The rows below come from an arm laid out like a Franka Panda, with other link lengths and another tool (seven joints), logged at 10 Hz.
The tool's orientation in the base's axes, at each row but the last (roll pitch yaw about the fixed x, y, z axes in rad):
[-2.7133, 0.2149, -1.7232]
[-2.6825, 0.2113, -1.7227]
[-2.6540, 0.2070, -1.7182]
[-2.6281, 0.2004, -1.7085]
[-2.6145, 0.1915, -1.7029]
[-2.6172, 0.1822, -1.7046]
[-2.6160, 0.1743, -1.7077]
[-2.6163, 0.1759, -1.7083]
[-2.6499, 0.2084, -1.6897]
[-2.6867, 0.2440, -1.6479]
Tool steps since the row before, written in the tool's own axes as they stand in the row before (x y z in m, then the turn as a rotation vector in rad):
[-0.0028, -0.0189, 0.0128, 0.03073, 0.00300, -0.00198]
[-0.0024, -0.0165, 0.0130, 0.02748, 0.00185, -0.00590]
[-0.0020, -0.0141, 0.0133, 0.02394, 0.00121, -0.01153]
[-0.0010, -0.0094, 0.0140, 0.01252, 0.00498, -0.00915]
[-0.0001, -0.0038, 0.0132, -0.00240, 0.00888, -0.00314]
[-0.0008, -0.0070, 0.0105, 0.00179, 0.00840, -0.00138]
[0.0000, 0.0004, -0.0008, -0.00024, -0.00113, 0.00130]
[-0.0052, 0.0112, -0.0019, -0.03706, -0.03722, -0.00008]
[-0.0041, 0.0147, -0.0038, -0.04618, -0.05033, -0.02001]
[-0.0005, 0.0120, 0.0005, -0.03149, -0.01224, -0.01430]
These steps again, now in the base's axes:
[0.0228, 0.0001, -0.0031, -0.00809, -0.02925, -0.00601]
[0.0208, 0.0001, -0.0037, -0.00843, -0.02684, -0.00139]
[0.0189, 0.0002, -0.0046, -0.01013, -0.02418, 0.00449]
[0.0153, 0.0004, -0.0072, -0.01058, -0.01203, 0.00292]
[0.0101, 0.0006, -0.0093, -0.00882, 0.00389, -0.00126]
[0.0115, 0.0003, -0.0053, -0.00805, -0.00014, -0.00329]
[-0.0008, 0.0000, 0.0005, 0.00166, 0.00011, -0.00051]
[-0.0097, 0.0072, -0.0030, 0.03641, 0.02849, 0.02493]
[-0.0141, 0.0065, -0.0027, 0.03902, 0.03221, 0.05006]
[-0.0104, 0.0027, -0.0054, 0.00671, 0.02571, 0.02529]

